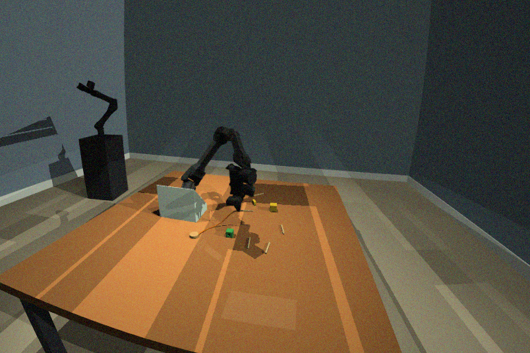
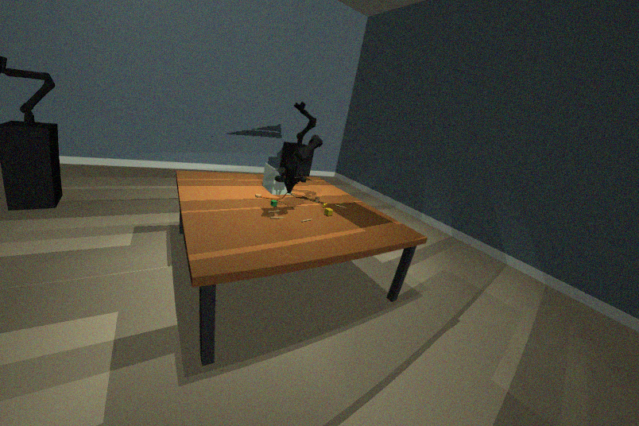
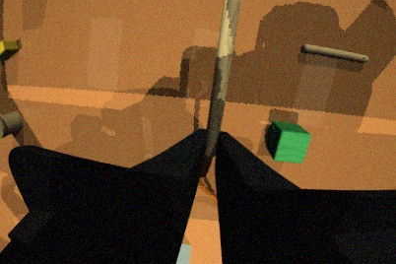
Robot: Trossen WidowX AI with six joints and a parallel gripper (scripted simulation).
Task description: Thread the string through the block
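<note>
Right now my gripper tip is 30 mm past the green block, 80 mm to the left of it and 70 mm above it. From my gripper tip the other things lie so: yellow cube 170 mm ahead, 190 mm to the left, 70 mm below; then round wooden button 190 mm behind, 100 mm to the right, 80 mm below; then thin pale stick 10 mm ahead.
</note>
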